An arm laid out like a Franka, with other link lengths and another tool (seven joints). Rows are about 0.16 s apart.
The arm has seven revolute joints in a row. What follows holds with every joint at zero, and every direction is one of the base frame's. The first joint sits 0.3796 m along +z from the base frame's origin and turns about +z. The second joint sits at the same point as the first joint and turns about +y. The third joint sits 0.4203 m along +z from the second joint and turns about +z. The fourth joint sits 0.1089 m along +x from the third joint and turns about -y. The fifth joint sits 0.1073 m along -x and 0.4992 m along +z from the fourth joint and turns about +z. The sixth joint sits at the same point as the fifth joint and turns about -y. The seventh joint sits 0.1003 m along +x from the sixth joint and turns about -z. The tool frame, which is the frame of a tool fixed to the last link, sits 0.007 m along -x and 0.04 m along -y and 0.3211 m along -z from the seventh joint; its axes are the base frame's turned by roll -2.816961, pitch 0 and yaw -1.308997 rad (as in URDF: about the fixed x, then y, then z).
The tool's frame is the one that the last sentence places.
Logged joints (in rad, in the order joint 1, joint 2, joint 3, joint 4, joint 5, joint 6, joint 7), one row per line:
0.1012, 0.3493, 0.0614, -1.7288, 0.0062, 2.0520, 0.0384
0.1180, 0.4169, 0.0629, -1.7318, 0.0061, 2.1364, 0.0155
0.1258, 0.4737, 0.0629, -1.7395, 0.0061, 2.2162, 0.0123
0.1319, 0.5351, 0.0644, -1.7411, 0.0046, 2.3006, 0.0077
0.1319, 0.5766, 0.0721, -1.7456, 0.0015, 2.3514, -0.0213
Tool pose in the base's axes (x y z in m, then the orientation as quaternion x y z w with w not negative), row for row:
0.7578, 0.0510, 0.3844, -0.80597, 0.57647, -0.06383, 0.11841
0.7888, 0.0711, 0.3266, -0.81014, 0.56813, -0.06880, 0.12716
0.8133, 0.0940, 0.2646, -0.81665, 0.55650, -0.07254, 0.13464
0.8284, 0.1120, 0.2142, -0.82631, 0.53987, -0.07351, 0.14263
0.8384, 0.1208, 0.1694, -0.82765, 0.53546, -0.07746, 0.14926
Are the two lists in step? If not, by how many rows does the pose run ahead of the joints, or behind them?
The pose runs 2 rows behind the joints: the pose in row i belongs to the joints in row i - 2.
